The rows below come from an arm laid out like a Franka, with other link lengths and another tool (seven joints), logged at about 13 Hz.
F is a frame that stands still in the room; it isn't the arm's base.
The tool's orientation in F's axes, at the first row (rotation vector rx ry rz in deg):
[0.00 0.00 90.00]
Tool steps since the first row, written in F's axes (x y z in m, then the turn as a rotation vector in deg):
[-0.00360 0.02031 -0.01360 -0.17 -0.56 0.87]
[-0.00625 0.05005 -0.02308 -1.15 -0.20 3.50]
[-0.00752 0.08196 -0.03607 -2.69 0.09 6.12]
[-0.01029 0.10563 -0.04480 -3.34 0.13 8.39]
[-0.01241 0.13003 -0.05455 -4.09 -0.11 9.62]
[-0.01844 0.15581 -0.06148 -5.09 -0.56 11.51]
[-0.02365 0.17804 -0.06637 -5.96 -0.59 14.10]
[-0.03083 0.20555 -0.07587 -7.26 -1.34 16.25]
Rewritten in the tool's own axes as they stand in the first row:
[0.02031 0.00360 -0.01360 -0.56 0.17 0.87]
[0.05005 0.00625 -0.02308 -0.20 1.15 3.50]
[0.08196 0.00752 -0.03607 0.09 2.69 6.12]
[0.10563 0.01029 -0.04480 0.13 3.34 8.39]
[0.13003 0.01241 -0.05455 -0.11 4.09 9.62]
[0.15581 0.01844 -0.06148 -0.56 5.09 11.51]
[0.17804 0.02365 -0.06637 -0.59 5.96 14.10]
[0.20555 0.03083 -0.07587 -1.34 7.26 16.25]

